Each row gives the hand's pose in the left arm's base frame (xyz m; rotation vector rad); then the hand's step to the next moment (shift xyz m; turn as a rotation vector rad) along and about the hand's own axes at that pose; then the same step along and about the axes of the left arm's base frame.
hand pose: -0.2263 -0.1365 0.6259 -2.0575 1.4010 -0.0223
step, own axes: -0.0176 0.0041 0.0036 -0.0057 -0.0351 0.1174
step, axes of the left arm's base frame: -0.0097 0.0156 0.0008 0.0683 0.0706 -0.0735
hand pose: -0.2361 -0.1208 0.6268 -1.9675 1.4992 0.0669
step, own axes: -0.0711 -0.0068 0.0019 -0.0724 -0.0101 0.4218
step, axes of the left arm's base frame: -0.0178 0.0618 0.0310 0.1259 0.2822 -0.2962
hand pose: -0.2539 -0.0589 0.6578 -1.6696 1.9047 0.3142
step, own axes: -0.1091 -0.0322 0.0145 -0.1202 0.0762 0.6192
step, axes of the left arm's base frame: 0.0401 0.0917 0.0560 0.0979 0.4429 -0.4449
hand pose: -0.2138 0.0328 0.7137 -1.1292 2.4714 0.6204
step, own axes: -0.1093 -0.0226 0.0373 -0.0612 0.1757 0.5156
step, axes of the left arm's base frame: 0.0902 0.0739 0.0159 -0.0294 0.4105 -0.3620
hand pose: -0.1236 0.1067 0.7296 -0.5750 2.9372 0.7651
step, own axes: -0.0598 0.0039 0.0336 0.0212 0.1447 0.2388
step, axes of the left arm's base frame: 0.0527 0.0397 -0.0191 -0.0829 0.2244 -0.1455
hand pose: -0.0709 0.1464 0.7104 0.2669 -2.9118 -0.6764
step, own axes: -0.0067 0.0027 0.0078 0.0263 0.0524 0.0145
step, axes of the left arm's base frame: 0.0048 0.0070 -0.0064 -0.0355 0.0471 0.0131
